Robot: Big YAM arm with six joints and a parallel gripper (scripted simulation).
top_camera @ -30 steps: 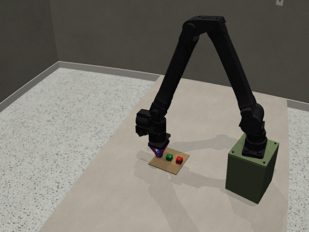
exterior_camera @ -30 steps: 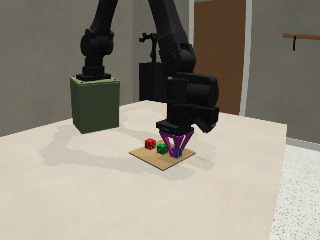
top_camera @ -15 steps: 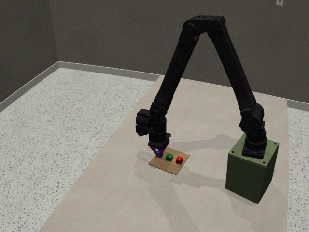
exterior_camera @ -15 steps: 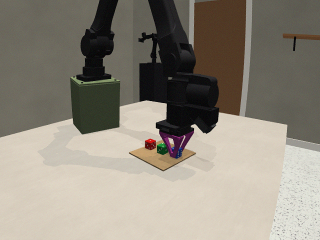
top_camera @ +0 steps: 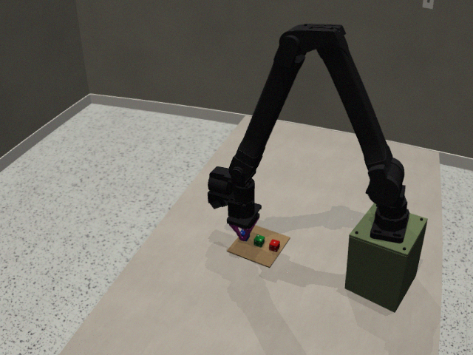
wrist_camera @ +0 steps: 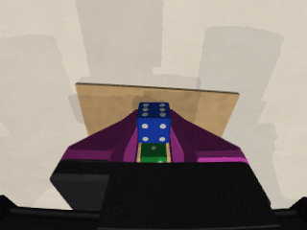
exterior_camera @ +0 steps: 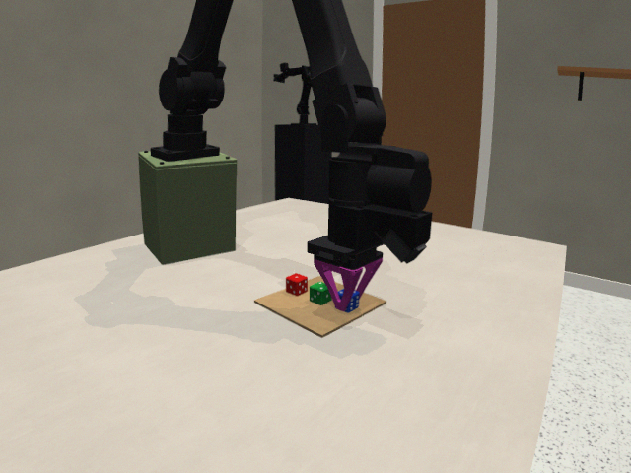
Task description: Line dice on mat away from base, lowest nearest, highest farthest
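My gripper is now right at the blue die. The rest, counted from my hand: tan mat 50 mm behind, 20 mm below; red die 100 mm behind; green die 50 mm behind.
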